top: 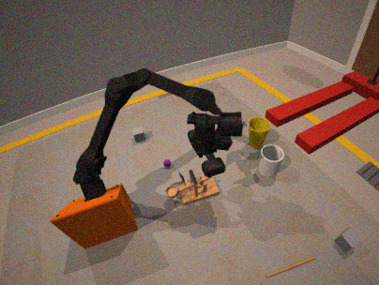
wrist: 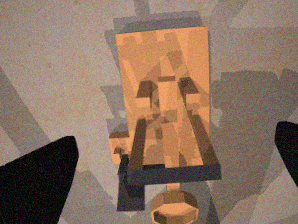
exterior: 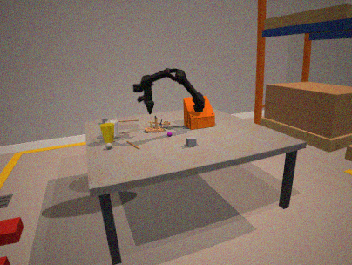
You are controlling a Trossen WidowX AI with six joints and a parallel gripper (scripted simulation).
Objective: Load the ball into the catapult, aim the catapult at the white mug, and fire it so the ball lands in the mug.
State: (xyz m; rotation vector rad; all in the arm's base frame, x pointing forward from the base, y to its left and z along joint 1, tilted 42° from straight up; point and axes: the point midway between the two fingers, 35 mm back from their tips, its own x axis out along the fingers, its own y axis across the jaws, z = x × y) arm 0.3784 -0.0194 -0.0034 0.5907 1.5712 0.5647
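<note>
The purple ball lies 170 mm to the left of my gripper tip, 120 mm below it and 110 mm behind it. The rest, counted from my gripper tip: wooden catapult: 90 mm below, 70 mm behind, 20 mm to the left; white mug: 280 mm ahead, 110 mm below, 10 mm to the right; yellow cup: 310 mm ahead, 140 mm to the left, 110 mm below.
</note>
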